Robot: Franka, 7 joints.
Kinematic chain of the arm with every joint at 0, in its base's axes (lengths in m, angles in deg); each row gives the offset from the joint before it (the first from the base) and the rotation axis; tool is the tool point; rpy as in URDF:
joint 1: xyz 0 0 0.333 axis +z
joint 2: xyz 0 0 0 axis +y
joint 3: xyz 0 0 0.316 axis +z
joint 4: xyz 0.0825 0 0 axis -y
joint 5: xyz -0.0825 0 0.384 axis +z
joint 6: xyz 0 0 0 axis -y
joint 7: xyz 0.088 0 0 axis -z
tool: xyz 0 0 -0.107 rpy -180 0 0
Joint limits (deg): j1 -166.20..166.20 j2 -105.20..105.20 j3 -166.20..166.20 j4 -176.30..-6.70 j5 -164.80..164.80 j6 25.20..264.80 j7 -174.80..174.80
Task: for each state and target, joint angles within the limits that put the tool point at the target. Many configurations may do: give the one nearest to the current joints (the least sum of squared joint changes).
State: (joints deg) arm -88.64 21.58 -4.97 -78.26 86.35 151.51 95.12
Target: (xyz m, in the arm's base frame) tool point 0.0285 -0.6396 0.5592
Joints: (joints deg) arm -84.08 6.81 -0.74 -100.83 88.20 153.00 95.12
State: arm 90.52 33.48 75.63 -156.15 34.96 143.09 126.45
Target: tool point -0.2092 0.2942 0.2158
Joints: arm 73.63 -6.01 54.51 -159.23 35.74 144.91 126.45
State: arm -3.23 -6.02 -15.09 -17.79 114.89 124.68 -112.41
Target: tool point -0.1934 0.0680 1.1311
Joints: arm 0.12 -16.50 -14.75 -6.70 115.02 102.92 -112.41
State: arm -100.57 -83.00 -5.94 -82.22 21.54 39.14 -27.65
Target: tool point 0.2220 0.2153 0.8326
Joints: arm -110.96 -79.36 8.66 -75.84 26.99 45.90 -27.65
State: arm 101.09 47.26 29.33 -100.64 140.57 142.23 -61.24
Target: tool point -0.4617 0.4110 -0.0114
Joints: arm 109.94 66.19 28.67 -94.54 140.61 139.69 -61.24
